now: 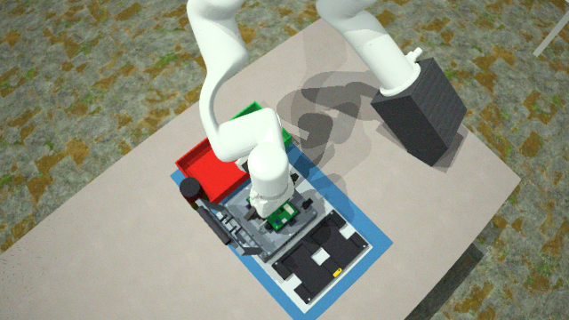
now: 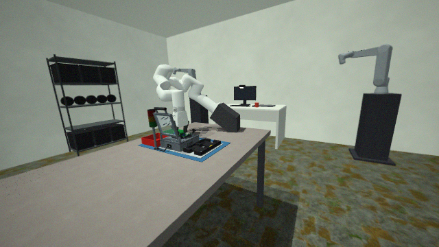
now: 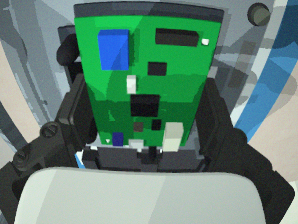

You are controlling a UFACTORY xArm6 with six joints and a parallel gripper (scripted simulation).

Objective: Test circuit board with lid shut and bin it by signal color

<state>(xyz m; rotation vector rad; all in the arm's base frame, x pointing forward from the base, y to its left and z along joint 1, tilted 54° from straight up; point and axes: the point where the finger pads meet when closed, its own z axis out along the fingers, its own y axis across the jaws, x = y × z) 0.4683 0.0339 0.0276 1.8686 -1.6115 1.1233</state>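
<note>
Right now the green circuit board is right at my hand. From my hand the other things lie so: red bin (20 cm to the right, 7 cm below, 4 cm ahead); black latch hook (6 cm to the left, 6 cm behind, 1 cm above); tester lid (12 cm ahead, 10 cm above).
</note>
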